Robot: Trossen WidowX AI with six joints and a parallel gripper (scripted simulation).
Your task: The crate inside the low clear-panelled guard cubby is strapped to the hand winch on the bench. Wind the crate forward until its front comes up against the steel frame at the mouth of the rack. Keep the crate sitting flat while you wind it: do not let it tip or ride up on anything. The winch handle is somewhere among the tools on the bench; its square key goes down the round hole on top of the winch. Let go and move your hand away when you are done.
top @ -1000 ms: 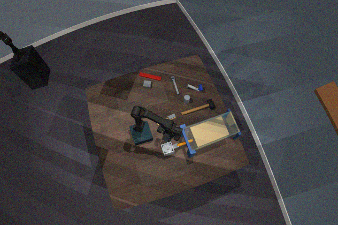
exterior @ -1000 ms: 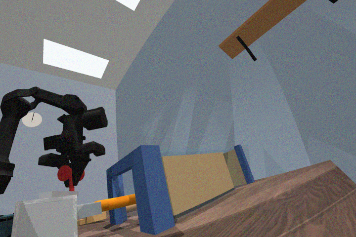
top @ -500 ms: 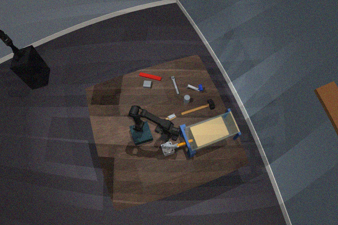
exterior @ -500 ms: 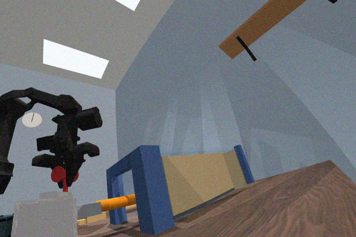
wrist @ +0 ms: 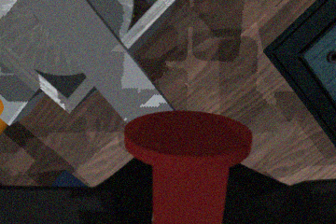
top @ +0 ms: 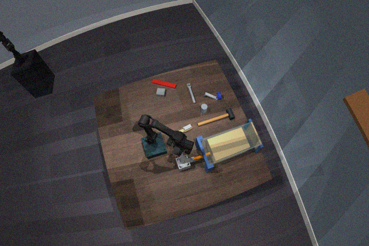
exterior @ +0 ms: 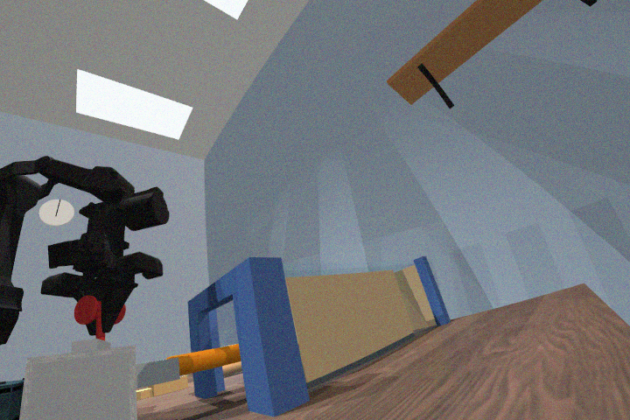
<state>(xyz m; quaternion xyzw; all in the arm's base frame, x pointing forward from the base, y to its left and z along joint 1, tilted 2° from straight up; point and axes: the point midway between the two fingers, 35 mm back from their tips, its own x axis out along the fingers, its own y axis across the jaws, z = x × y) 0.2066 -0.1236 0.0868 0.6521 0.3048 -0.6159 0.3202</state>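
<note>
My gripper tip is 40 mm to the left of the red-knobbed winch handle and 10 mm above it. Also, from my gripper tip: blue steel frame 160 mm ahead, 80 mm to the right, 10 mm below; red knob 20 mm above; grey winch 110 mm to the right, 80 mm below, 10 mm behind.
</note>
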